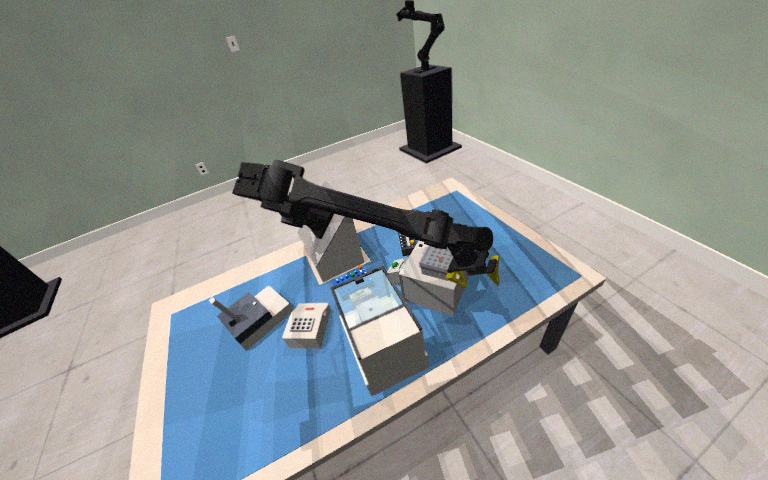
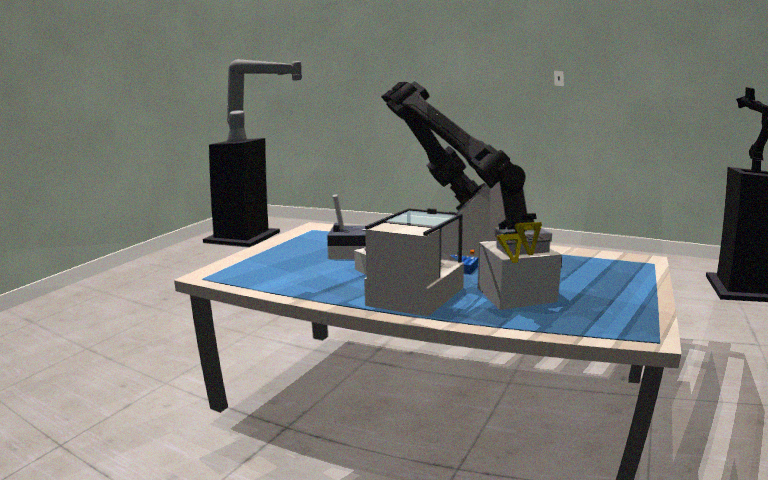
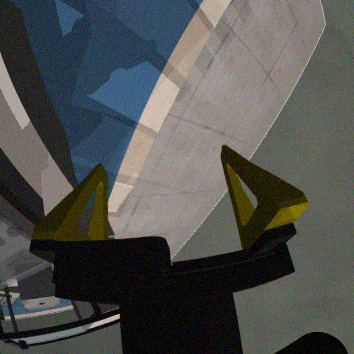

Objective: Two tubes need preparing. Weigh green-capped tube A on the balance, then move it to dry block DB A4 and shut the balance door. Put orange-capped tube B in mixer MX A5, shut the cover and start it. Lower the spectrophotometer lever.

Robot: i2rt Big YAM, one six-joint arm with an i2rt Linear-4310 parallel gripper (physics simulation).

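My gripper (image 1: 475, 275) (image 2: 522, 258) (image 3: 161, 158) is open and empty, with its yellow fingers beside and partly over the mixer (image 1: 430, 294) (image 2: 523, 277). The mixer's grey block (image 1: 433, 257) has a reddish spot; I cannot tell what it is. The blue rack (image 1: 339, 280) (image 2: 470, 263) behind the balance holds small tubes, among them an orange cap (image 1: 359, 266) (image 2: 472, 251) and a green cap (image 1: 352, 274). The balance (image 1: 390, 339) (image 2: 402, 266) has a glass panel on top. The dry block (image 1: 305, 333) is left of it. The spectrophotometer's lever (image 1: 223, 308) (image 2: 338, 212) stands up, tilted.
A green button (image 1: 394, 264) shows left of the mixer. A black rack (image 1: 404, 243) stands behind it, partly hidden by the arm. The arm's grey pedestal (image 1: 342, 249) (image 2: 475, 217) rises behind the balance. A blue mat (image 1: 226, 407) (image 2: 617, 300) covers the table.
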